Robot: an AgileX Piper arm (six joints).
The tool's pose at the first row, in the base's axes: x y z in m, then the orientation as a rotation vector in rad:
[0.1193, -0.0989, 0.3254, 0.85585, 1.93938, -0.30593]
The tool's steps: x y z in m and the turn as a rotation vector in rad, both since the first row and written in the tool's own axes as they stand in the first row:
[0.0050, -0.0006, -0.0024, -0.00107, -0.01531, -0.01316]
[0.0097, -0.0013, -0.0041, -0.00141, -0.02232, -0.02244]
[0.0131, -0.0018, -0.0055, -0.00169, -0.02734, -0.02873]
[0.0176, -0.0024, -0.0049, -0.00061, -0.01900, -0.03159]
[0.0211, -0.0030, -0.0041, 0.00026, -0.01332, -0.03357]
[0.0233, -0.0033, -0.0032, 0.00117, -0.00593, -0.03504]
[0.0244, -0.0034, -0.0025, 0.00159, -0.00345, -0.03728]
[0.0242, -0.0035, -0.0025, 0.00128, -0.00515, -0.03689]
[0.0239, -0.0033, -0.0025, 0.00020, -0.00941, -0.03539]
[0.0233, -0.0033, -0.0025, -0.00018, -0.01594, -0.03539]
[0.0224, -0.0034, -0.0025, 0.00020, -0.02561, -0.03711]
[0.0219, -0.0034, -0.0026, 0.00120, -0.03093, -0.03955]
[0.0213, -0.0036, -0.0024, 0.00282, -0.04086, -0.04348]
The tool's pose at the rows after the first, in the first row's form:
[0.1158, -0.0959, 0.3223, 0.83807, 1.93150, -0.31836]
[0.1128, -0.0934, 0.3191, 0.82695, 1.92939, -0.32610]
[0.1105, -0.0915, 0.3168, 0.81930, 1.92768, -0.33138]
[0.1092, -0.0903, 0.3126, 0.81979, 1.93677, -0.33107]
[0.1083, -0.0896, 0.3091, 0.82016, 1.94297, -0.33102]
[0.1080, -0.0894, 0.3068, 0.82156, 1.95052, -0.33006]
[0.1081, -0.0894, 0.3055, 0.82044, 1.95388, -0.33089]
[0.1081, -0.0895, 0.3056, 0.82010, 1.95212, -0.33098]
[0.1083, -0.0895, 0.3059, 0.81956, 1.94746, -0.33059]
[0.1085, -0.0898, 0.3064, 0.81737, 1.94139, -0.33262]
[0.1087, -0.0902, 0.3072, 0.81309, 1.93319, -0.33756]
[0.1088, -0.0904, 0.3076, 0.80983, 1.92937, -0.34194]
[0.1090, -0.0909, 0.3080, 0.80417, 1.92194, -0.34946]

